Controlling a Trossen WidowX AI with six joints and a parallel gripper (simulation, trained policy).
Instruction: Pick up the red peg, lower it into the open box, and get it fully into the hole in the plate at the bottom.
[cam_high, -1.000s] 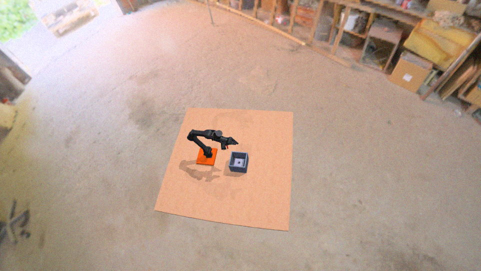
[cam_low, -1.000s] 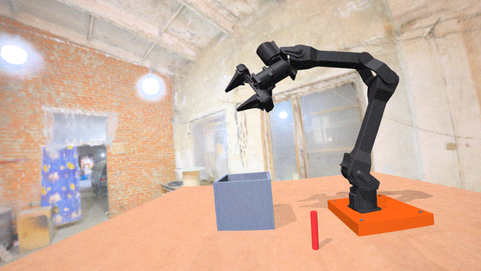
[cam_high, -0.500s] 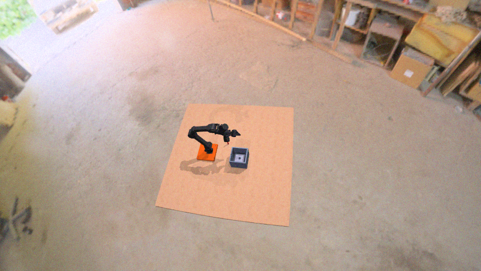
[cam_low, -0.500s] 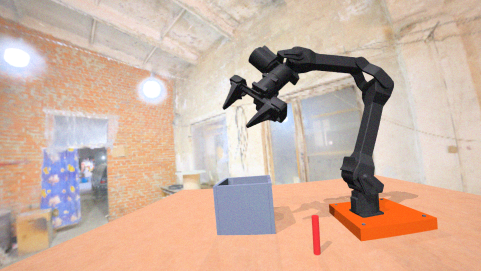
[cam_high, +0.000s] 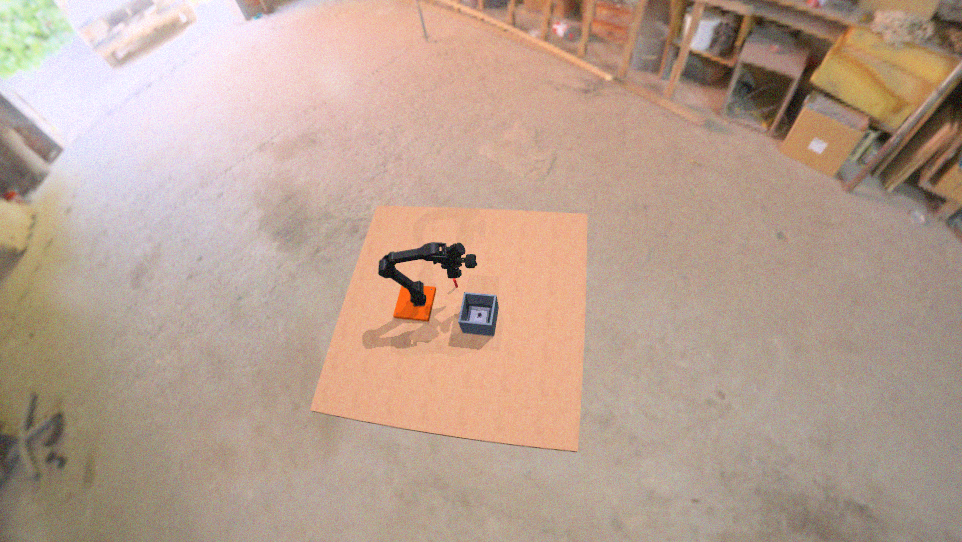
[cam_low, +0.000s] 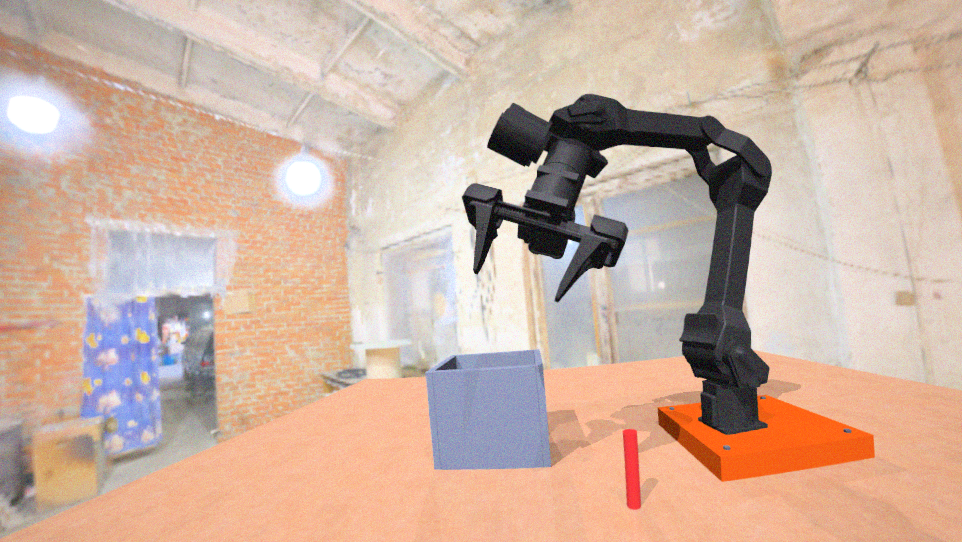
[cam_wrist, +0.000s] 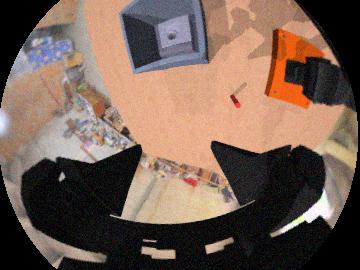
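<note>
Now: gripper tip 100 mm past the red peg, 20 mm to the right of it and 200 mm above it. From my gripper tip the other things lie so: grey plate 30 mm ahead, 180 mm to the right, 190 mm below.
</note>
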